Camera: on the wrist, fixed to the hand. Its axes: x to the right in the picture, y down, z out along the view.
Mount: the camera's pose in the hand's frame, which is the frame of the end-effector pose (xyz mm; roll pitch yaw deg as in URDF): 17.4 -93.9 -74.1 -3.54 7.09 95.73
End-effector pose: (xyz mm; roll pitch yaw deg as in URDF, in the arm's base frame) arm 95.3 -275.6 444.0 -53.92 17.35 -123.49
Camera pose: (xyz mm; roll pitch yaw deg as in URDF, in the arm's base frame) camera -15.2 -233.9 469.6 35.14 53.28 2.84
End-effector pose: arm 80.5 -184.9 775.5 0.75 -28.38 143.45
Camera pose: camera 94.8 -79.8 717.5 -32.17 8.30 -124.54
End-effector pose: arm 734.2 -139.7 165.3 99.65 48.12 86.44
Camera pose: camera 642.6 -182.2 98.8 88.25 -47.51 82.72
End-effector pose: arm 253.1 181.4 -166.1 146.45 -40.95 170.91
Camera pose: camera 227.7 64.7 -147.2 -133.51 -25.15 47.39
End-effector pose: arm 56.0 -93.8 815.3 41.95 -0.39 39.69
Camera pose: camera 83.0 -97.8 697.5 -8.66 -34.58 136.87
